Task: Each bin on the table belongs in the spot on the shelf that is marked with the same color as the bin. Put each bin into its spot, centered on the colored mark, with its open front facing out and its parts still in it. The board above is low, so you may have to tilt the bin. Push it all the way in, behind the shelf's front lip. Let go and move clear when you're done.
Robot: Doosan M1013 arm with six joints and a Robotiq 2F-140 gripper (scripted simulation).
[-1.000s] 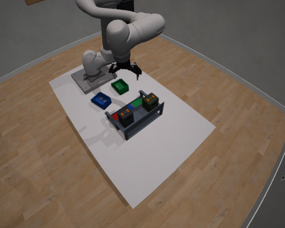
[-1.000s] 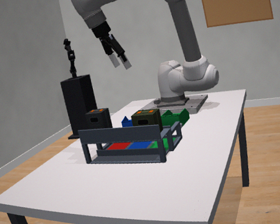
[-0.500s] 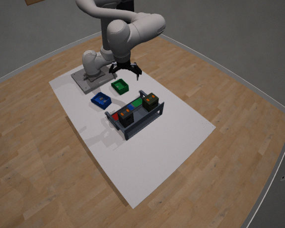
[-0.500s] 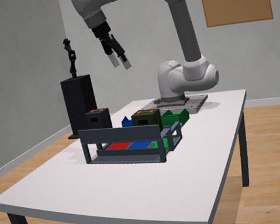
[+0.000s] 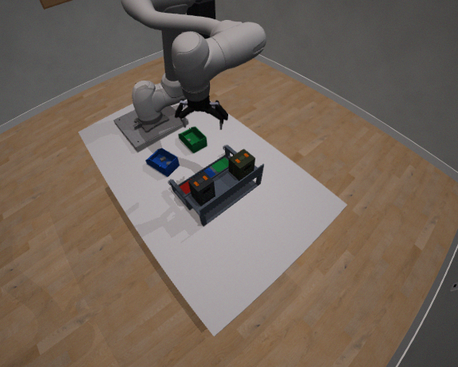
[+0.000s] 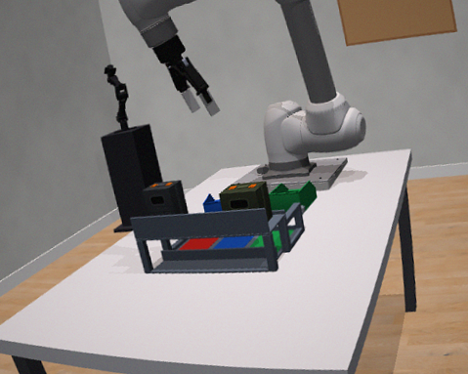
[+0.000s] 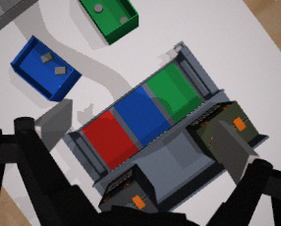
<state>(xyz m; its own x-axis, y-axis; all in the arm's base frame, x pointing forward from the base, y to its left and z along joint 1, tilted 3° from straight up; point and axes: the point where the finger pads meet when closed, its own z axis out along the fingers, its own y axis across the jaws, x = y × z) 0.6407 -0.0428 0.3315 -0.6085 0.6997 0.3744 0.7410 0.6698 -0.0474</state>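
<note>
My hand is 35 cm above the green bin, 29 cm past it and 12 cm to the right of it. Also, from my hand: blue bin: 35 cm below, 27 cm behind, 12 cm to the right; red mark: 39 cm below, 11 cm to the right, 1 cm ahead; blue mark: 39 cm below, 2 cm ahead.
</note>
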